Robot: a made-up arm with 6 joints.
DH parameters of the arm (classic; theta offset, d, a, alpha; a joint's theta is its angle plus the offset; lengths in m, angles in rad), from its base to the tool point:
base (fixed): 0 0.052 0 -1.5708
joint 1: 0 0.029 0.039 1.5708
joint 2: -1.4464 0 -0.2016 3.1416
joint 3: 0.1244 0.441 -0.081 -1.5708
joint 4: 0 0.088 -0.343 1.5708
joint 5: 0 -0.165 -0.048 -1.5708
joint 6: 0 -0.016 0.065 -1.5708
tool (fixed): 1.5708 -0.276 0 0
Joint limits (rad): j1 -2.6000..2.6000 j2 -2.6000..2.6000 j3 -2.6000..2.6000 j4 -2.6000..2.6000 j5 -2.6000..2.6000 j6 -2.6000..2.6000
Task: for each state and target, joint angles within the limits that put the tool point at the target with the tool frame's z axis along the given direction. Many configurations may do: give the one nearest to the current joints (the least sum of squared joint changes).
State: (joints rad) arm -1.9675 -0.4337 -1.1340 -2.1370 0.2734 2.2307
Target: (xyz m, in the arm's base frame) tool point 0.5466 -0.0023 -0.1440 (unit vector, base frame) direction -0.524 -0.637 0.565
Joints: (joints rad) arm -1.2132 -0.7497 -0.7449 -2.5025 0.3622 1.7455
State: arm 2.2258 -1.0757 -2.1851 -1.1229 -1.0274 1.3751
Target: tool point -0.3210 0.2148 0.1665 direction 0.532 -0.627 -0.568
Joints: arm 2.6000 -0.9327 -1.5382 -1.4547 -0.6071 1.0375
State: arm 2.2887 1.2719 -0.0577 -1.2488 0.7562 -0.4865
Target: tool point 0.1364 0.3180 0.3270 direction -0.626 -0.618 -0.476
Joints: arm 1.9757 0.4183 -0.5793 -1.3898 0.2655 -0.6005
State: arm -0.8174 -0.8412 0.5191 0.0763 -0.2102 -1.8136
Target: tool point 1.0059 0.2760 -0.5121 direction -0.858 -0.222 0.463
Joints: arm -0.2258 -1.0280 0.5931 0.6523 -0.2623 -1.4968
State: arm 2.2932 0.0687 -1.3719 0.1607 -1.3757 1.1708
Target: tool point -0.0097 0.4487 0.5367 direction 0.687 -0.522 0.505
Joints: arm 2.4896 0.0808 -1.1427 0.4230 -0.9466 1.2971
